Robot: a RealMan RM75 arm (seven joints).
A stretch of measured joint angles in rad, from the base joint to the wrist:
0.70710, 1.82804, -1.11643, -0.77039, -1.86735, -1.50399, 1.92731
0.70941, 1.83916, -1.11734, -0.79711, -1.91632, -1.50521, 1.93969
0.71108, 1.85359, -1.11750, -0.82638, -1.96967, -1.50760, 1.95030
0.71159, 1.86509, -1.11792, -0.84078, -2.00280, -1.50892, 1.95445
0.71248, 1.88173, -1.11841, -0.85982, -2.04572, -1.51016, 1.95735
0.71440, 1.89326, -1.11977, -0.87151, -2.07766, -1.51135, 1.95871
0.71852, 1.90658, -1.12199, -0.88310, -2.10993, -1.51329, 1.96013
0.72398, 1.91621, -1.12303, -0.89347, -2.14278, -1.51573, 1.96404
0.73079, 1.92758, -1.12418, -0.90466, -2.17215, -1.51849, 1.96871
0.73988, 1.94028, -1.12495, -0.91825, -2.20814, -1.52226, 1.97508
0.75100, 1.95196, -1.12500, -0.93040, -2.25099, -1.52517, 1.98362
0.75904, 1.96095, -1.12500, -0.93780, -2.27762, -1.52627, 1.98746
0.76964, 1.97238, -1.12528, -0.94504, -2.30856, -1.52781, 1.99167
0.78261, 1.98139, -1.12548, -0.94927, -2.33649, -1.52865, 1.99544
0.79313, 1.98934, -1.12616, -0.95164, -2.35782, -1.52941, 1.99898
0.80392, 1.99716, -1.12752, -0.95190, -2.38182, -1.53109, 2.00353
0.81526, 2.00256, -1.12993, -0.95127, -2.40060, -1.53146, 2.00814
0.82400, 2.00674, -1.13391, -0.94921, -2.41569, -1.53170, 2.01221
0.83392, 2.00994, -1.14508, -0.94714, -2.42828, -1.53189, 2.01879
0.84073, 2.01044, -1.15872, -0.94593, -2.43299, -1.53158, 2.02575
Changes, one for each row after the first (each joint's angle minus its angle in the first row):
0.00231, 0.01112, -0.00091, -0.02672, -0.04897, -0.00122, 0.01238
0.00398, 0.02555, -0.00107, -0.05599, -0.10232, -0.00361, 0.02299
0.00449, 0.03705, -0.00149, -0.07039, -0.13545, -0.00493, 0.02714
0.00538, 0.05369, -0.00198, -0.08943, -0.17837, -0.00617, 0.03004
0.00730, 0.06522, -0.00334, -0.10112, -0.21031, -0.00736, 0.03140
0.01142, 0.07854, -0.00556, -0.11271, -0.24258, -0.00930, 0.03282
0.01688, 0.08817, -0.00660, -0.12308, -0.27543, -0.01174, 0.03673
0.02369, 0.09954, -0.00775, -0.13427, -0.30480, -0.01450, 0.04140
0.03278, 0.11224, -0.00852, -0.14786, -0.34079, -0.01827, 0.04777
0.04390, 0.12392, -0.00857, -0.16001, -0.38364, -0.02118, 0.05631
0.05194, 0.13291, -0.00857, -0.16741, -0.41027, -0.02228, 0.06015
0.06254, 0.14434, -0.00885, -0.17465, -0.44121, -0.02382, 0.06436
0.07551, 0.15335, -0.00905, -0.17888, -0.46914, -0.02466, 0.06813
0.08603, 0.16130, -0.00973, -0.18125, -0.49047, -0.02542, 0.07167
0.09682, 0.16912, -0.01109, -0.18151, -0.51447, -0.02710, 0.07622
0.10816, 0.17452, -0.01350, -0.18088, -0.53325, -0.02747, 0.08083
0.11690, 0.17870, -0.01748, -0.17882, -0.54834, -0.02771, 0.08490
0.12682, 0.18190, -0.02865, -0.17675, -0.56093, -0.02790, 0.09148
0.13363, 0.18240, -0.04229, -0.17554, -0.56564, -0.02759, 0.09844

